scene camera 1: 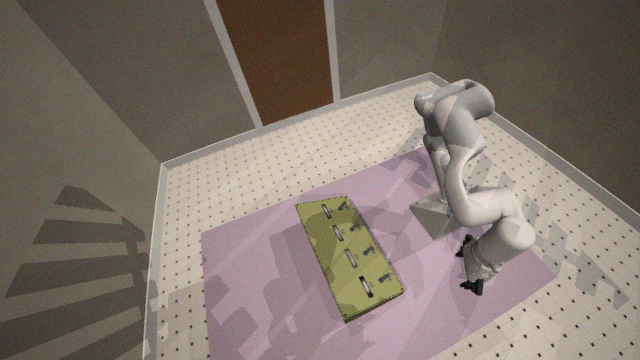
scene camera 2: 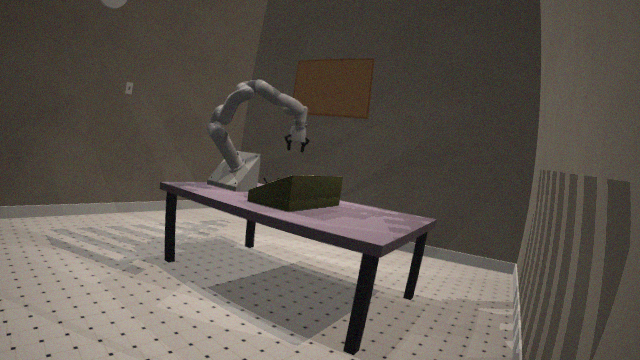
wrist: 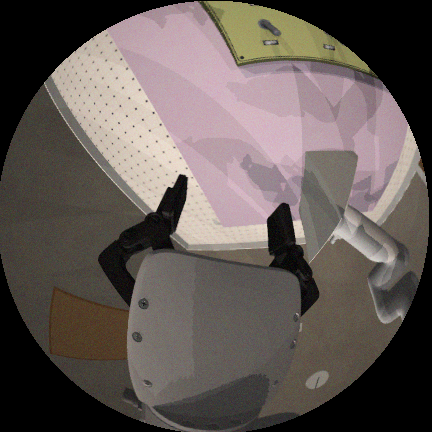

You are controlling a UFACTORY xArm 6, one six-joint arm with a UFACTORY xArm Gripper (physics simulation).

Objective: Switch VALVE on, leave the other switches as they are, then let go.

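Frame: origin at the arm's base, x left, y up, z ahead, level; millimetres.
Seen in the pictures: gripper, fingertip midpoint: (scene camera 1: pixel 462 270) (scene camera 2: pixel 295 151) (wrist: pixel 232 198); arm's base, link origin: (scene camera 2: pixel 236 164) (wrist: pixel 337 215).
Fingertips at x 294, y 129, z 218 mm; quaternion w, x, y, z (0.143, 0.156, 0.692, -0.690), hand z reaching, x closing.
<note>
Offsets run from my fingertips to a thing's top centre. "*": to the spot under its first point. Level surfaces: height alone.
The yellow-green switch panel (scene camera 1: pixel 327 265) (scene camera 2: pixel 316 192) (wrist: pixel 300 47) has a row of several small grey levers. VALVE's lever {dx -208, dy -147, dz +215 mm} (scene camera 1: pixel 369 251) is second from the panel's near end in scene camera 1; its label plate {* dx -197, dy -159, dz +294 mm} (scene camera 1: pixel 351 257) is too small to read, and I cannot tell its position. The end lever beside it, FAN {dx -89, dy -147, dz +196 mm} (scene camera 1: pixel 385 277) (wrist: pixel 270 27), shows at the top of the wrist view, where VALVE's lever does not show. My gripper (scene camera 1: pixel 461 270) (scene camera 2: pixel 295 149) (wrist: pixel 232 198) is open and empty, pointing down high above the table on the robot's side of the panel, touching nothing.
The panel stands on the pink table {dy -276 mm} (scene camera 1: pixel 250 260) (scene camera 2: pixel 390 225) (wrist: pixel 200 115). The arm's grey wedge-shaped base (scene camera 1: pixel 431 216) (scene camera 2: pixel 250 172) (wrist: pixel 330 170) stands at the table's robot end. The other two levers (scene camera 1: pixel 355 226) (scene camera 1: pixel 343 205) continue the row toward the panel's far end.
</note>
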